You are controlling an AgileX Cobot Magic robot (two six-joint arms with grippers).
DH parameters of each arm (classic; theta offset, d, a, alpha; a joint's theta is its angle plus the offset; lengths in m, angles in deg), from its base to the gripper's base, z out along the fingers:
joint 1: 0 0.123 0 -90
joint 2: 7.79 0 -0.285 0
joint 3: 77.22 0 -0.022 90
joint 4: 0 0.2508 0 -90
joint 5: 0 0 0.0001 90
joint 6: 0 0.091 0 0
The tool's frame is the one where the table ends.
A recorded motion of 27 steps. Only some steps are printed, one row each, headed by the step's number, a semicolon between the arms.
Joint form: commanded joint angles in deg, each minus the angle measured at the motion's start. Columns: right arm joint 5, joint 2, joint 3, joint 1, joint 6, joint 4; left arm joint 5, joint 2, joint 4, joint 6, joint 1, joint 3.
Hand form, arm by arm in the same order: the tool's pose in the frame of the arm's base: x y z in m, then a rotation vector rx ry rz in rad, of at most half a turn. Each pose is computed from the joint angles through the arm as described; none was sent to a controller.
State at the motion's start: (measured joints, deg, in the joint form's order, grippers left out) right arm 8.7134 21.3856 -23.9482 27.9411 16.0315 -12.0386; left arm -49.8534 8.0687 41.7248 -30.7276 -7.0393 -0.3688
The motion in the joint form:
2: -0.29 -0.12 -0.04 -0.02 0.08 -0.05; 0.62 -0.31 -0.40 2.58 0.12 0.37
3: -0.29 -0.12 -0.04 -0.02 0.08 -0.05; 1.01 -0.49 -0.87 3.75 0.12 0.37
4: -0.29 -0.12 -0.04 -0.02 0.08 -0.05; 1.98 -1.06 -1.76 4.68 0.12 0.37
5: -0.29 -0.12 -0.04 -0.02 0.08 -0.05; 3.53 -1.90 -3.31 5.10 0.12 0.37
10: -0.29 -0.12 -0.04 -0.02 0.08 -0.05; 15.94 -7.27 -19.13 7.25 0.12 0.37
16: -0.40 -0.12 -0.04 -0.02 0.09 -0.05; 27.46 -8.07 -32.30 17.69 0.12 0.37
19: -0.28 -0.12 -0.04 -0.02 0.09 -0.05; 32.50 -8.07 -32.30 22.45 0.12 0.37
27: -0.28 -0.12 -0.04 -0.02 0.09 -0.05; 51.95 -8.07 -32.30 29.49 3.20 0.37
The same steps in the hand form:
2: 0.0785 0.0384 0.3159 -0.3048 1.5657 0.4130; 0.0332 -0.0498 0.2580 0.5535 0.8439 -0.3192
3: 0.0785 0.0384 0.3159 -0.3048 1.5657 0.4130; 0.0333 -0.0491 0.2582 0.5522 0.8404 -0.3001
4: 0.0785 0.0384 0.3159 -0.3048 1.5657 0.4130; 0.0333 -0.0477 0.2584 0.5396 0.8404 -0.2820
5: 0.0785 0.0384 0.3159 -0.3048 1.5657 0.4130; 0.0334 -0.0452 0.2588 0.5100 0.8473 -0.2721
10: 0.0785 0.0384 0.3159 -0.3048 1.5657 0.4130; 0.0360 -0.0240 0.2580 0.2209 0.9368 -0.2843
16: 0.0785 0.0385 0.3161 -0.3046 1.5639 0.4138; 0.0454 -0.0112 0.2467 0.0811 1.0979 -0.2101
19: 0.0785 0.0384 0.3159 -0.3046 1.5659 0.4131; 0.0489 -0.0104 0.2395 0.1220 1.1798 -0.1241
27: 0.0785 0.0384 0.3159 -0.3046 1.5659 0.4131; 0.0564 -0.0032 0.2099 0.1544 1.5123 0.0651

